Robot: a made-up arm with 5 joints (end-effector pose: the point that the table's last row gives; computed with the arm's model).
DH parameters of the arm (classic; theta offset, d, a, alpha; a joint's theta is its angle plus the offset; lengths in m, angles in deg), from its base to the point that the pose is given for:
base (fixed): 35.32 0 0.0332 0
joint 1: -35.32 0.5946 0.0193 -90
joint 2: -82.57 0 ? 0
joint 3: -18.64 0 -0.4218 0
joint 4: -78.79 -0.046 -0.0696 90
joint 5: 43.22 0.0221 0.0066 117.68
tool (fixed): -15.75 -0.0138 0 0
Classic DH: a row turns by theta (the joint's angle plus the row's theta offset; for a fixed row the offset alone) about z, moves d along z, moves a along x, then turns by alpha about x.
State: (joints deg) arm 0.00 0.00 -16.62 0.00 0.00
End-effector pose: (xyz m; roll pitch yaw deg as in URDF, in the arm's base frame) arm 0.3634 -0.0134 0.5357 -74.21 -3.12 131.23
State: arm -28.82 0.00 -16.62 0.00 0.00
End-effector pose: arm 0.3060 -0.1714 0.5357 -74.21 -3.12 102.41
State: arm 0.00 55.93 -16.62 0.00 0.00
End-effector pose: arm 0.1751 -0.0134 0.2990 -24.58 -35.14 113.31
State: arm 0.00 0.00 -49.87 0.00 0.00
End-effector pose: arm 0.5263 -0.0134 0.7487 -99.97 18.38 127.69
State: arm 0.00 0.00 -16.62 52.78 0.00
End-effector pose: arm 0.3273 -0.0134 0.4759 -28.07 -33.85 115.28
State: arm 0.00 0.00 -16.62 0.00 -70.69
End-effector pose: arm 0.3489 -0.0190 0.5314 -55.79 1.75 -160.59
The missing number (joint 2, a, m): 0.3232
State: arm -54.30 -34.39 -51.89 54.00 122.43
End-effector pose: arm 0.1991 -0.3165 0.9558 -66.69 -45.88 -44.68
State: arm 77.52 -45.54 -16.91 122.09 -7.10
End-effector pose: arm 0.1096 0.2428 0.6542 -1.19 -46.74 179.99
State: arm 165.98 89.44 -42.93 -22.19 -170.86
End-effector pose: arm -0.0974 0.1108 0.1594 -82.27 -1.04 108.92
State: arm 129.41 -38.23 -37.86 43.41 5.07
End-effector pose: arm -0.1716 0.3129 0.8685 -88.04 5.31 -104.28
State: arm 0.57 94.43 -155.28 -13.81 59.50
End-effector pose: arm 0.8138 -0.0152 0.4707 -140.36 -22.74 99.50
